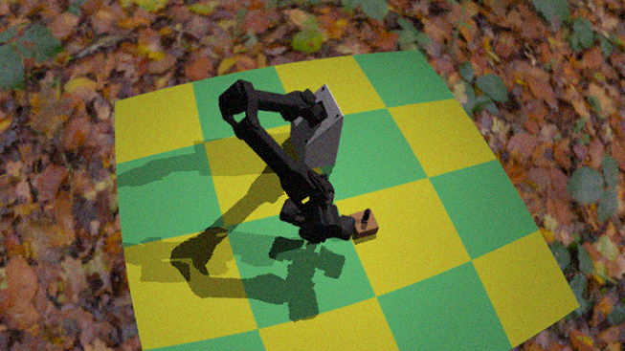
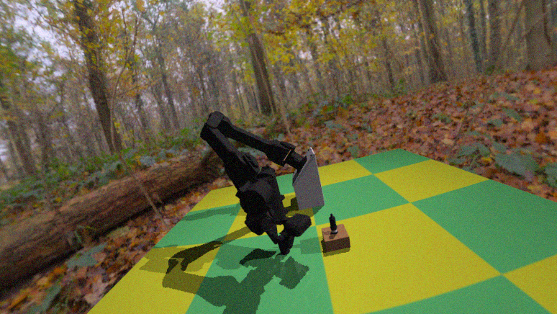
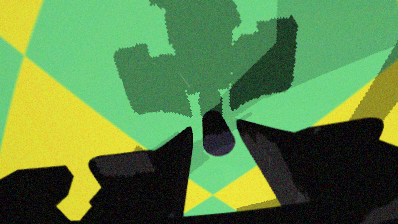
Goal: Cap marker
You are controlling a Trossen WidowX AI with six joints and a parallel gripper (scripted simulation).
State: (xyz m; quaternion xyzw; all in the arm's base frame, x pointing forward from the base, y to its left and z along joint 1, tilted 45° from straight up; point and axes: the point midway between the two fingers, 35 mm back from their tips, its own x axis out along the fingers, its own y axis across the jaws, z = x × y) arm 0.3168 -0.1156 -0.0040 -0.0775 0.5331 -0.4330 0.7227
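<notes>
The black marker cap is right at my gripper tip.
</notes>
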